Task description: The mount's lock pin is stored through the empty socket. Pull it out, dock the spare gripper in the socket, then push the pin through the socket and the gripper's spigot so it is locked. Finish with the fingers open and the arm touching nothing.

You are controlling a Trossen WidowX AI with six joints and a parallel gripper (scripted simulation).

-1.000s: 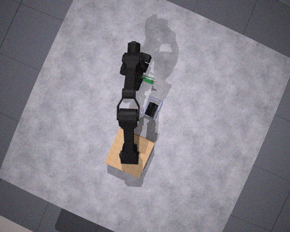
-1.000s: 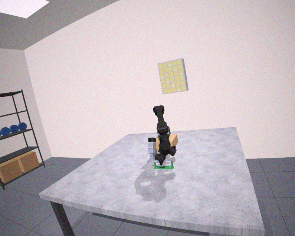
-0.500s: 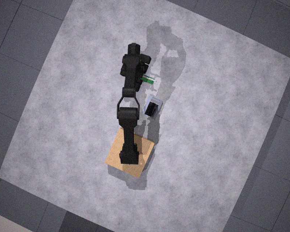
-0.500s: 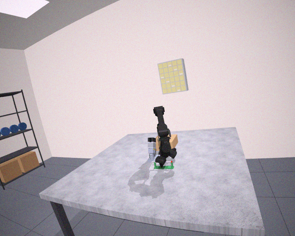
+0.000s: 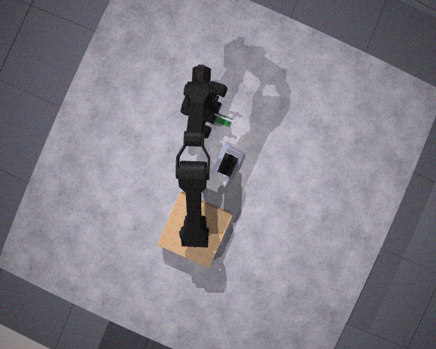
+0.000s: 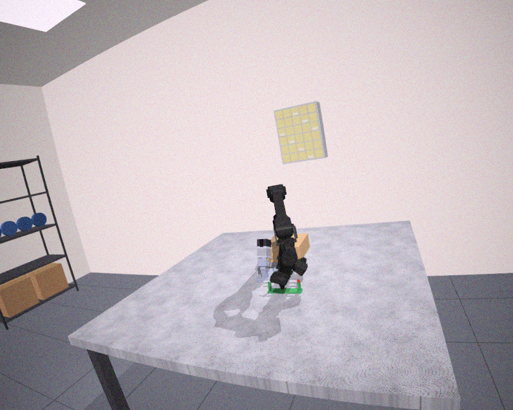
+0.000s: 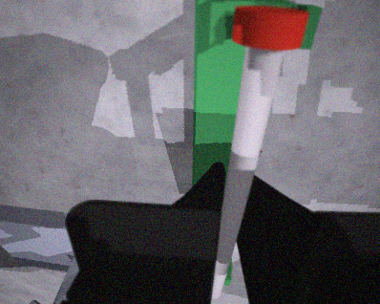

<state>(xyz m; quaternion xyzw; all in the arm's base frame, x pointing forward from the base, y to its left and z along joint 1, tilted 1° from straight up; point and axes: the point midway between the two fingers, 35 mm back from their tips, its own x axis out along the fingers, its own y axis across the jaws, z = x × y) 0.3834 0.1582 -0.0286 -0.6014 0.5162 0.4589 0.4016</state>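
Right now the green cradle is 1 cm to the left of my gripper tip and 1 cm above it. The rest, counted from my gripper tip: socket mount (12 cm to the right, 11 cm behind, 4 cm above); then spare gripper (12 cm to the right, 12 cm behind, 11 cm above).
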